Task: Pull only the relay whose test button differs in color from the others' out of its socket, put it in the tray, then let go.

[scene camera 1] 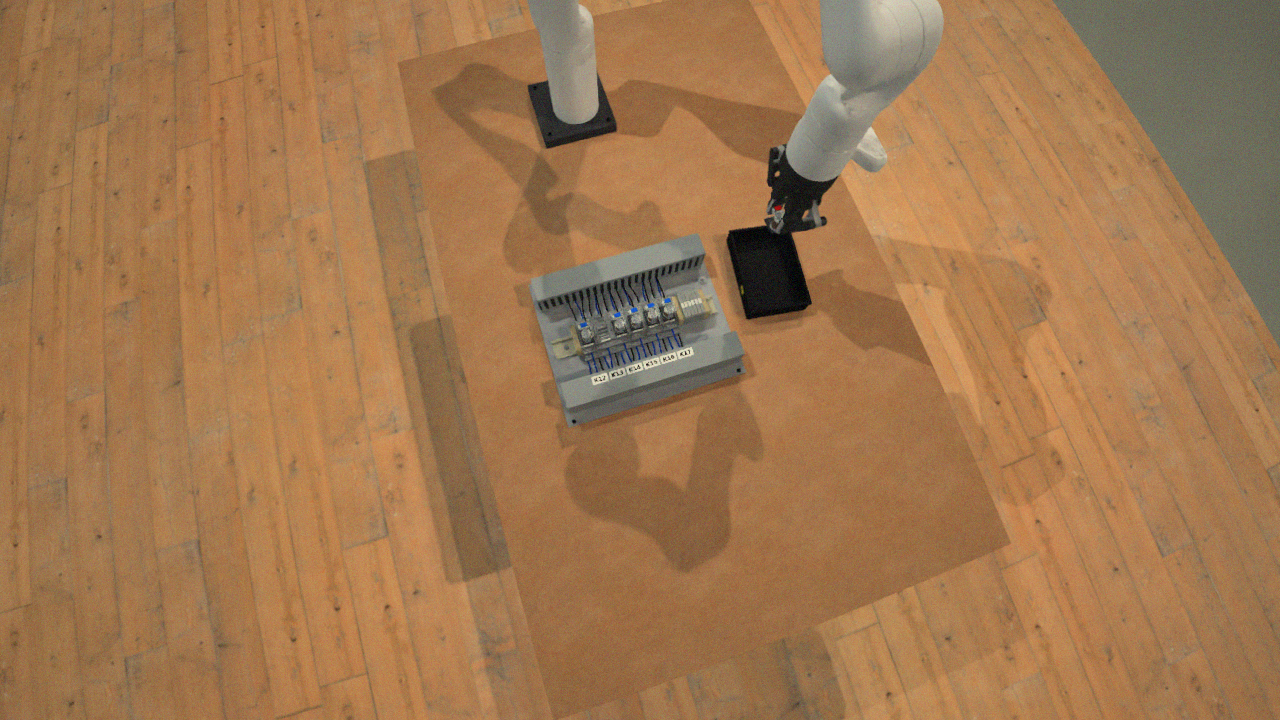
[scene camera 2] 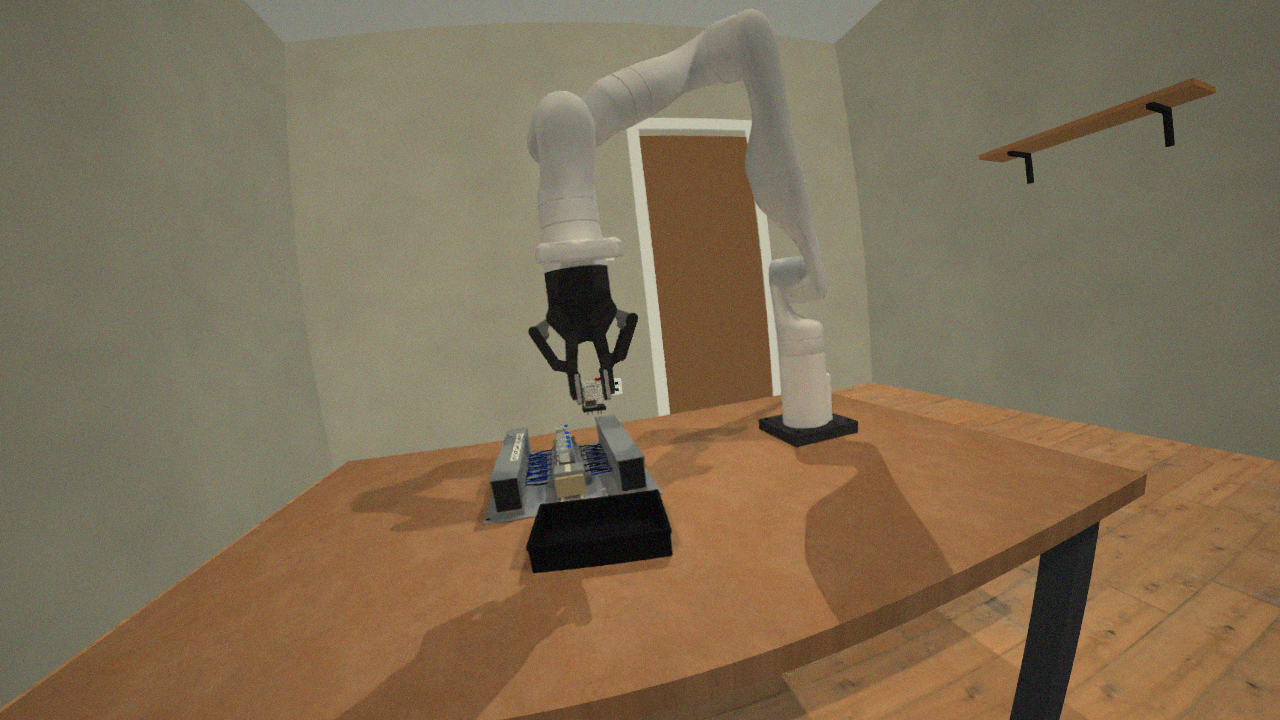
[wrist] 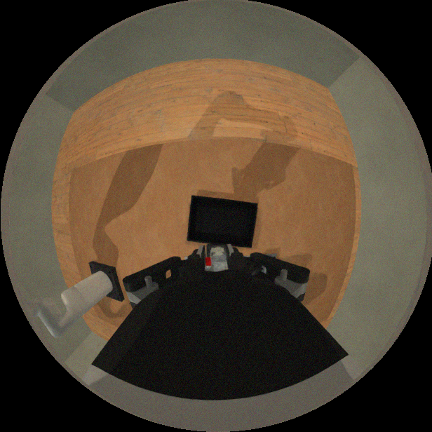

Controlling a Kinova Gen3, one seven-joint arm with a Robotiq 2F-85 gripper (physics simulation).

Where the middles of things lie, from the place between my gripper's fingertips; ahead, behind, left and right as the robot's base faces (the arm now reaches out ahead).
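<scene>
There's the grey panel [scene camera 1: 555, 324], and my hand is 24 cm to the left of it, 17 cm above it and 2 cm short of it.
</scene>
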